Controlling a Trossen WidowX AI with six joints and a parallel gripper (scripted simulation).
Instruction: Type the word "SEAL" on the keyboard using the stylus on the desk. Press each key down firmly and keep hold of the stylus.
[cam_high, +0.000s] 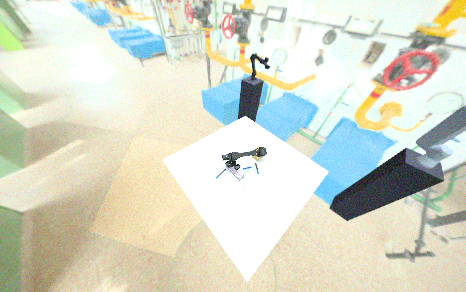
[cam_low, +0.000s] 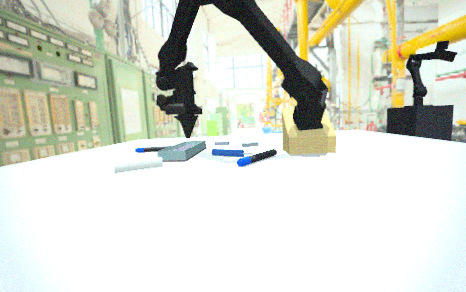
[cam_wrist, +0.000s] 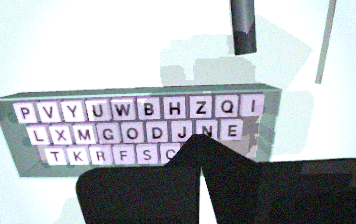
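Right now the S key is 40 mm to the left of my gripper tip, 30 mm below it and 20 mm behind it. The rest, counted from my gripper tip: white cylinder 220 mm to the left, 60 mm ahead, 30 mm below; blue stylus 150 mm behind, 130 mm to the left, 30 mm below; grey piece 200 mm behind, 60 mm to the right, 40 mm below.
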